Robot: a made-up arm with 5 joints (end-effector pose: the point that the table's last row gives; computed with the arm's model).
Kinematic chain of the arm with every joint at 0, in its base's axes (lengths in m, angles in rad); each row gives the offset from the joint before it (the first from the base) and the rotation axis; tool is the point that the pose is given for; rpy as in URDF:
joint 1: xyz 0 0 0.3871 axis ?
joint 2: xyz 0 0 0 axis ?
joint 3: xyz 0.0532 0 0.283 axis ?
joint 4: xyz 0.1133 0 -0.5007 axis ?
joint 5: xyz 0.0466 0 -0.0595 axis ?
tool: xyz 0 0 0 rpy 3.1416 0 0
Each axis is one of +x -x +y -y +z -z.
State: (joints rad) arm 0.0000 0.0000 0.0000 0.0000 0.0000
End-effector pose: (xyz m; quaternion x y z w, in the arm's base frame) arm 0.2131 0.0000 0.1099 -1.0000 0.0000 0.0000 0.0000
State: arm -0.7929 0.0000 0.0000 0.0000 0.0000
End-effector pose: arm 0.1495 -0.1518 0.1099 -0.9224 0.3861 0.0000 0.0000
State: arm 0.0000 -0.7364 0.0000 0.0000 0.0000
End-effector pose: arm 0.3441 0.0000 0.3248 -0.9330 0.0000 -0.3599 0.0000
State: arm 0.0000 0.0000 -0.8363 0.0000 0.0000
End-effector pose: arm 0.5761 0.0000 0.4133 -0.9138 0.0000 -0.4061 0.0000
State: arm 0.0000 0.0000 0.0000 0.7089 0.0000
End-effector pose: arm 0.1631 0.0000 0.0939 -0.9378 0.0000 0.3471 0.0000
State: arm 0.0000 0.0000 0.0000 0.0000 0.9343
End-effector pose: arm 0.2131 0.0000 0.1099 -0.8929 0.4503 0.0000 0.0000
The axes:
joint 1: +z
joint 2: +y
joint 3: +y
joint 4: +y
joint 5: -z

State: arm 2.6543 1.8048 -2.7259 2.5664 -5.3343
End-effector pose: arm -0.5897 0.3125 0.0150 0.4476 0.5123 0.1677 0.7135
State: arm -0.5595 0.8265 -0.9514 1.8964 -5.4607
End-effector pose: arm 0.2978 -0.1865 0.0232 0.4876 -0.4032 -0.7677 0.1015
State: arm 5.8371 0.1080 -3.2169 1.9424 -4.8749
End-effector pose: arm 0.0537 -0.0257 1.1863 -0.5009 0.6677 -0.4882 0.2549
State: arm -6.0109 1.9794 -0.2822 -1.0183 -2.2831
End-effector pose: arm -0.2634 -0.0736 0.1010 -0.2724 -0.9027 0.1784 0.2812
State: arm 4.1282 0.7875 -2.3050 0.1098 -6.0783
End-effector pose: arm -0.4469 -0.6760 0.6719 0.2904 -0.7049 0.3631 0.5357
